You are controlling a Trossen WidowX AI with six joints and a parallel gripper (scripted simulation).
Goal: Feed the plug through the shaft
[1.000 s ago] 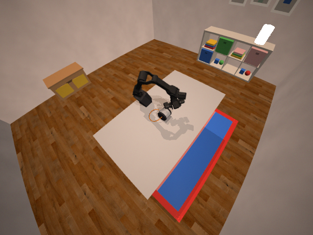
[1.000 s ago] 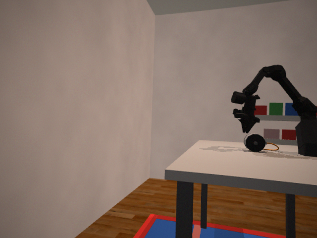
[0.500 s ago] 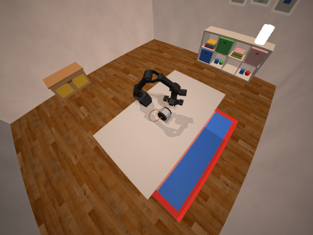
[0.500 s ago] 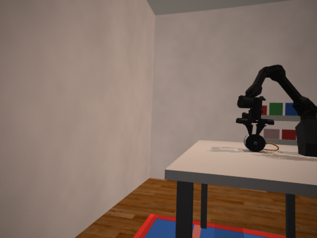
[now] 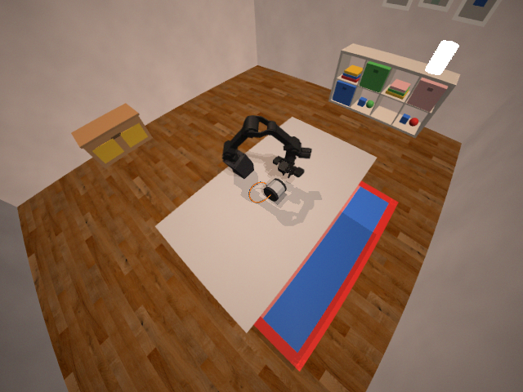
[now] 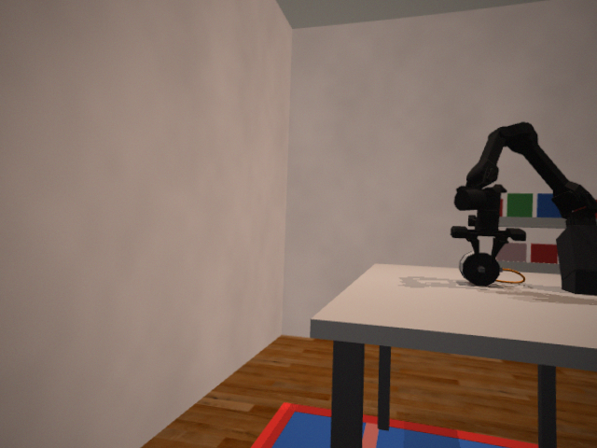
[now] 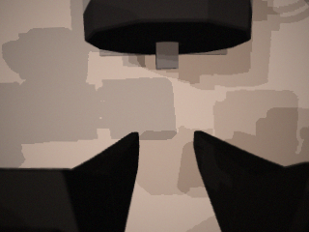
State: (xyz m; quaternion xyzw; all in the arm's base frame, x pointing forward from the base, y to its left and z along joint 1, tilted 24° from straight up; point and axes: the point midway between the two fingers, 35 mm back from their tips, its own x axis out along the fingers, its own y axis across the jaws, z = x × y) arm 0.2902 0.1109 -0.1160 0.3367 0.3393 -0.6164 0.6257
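My gripper is now 60 mm to the left of the grey plug and 60 mm above it.
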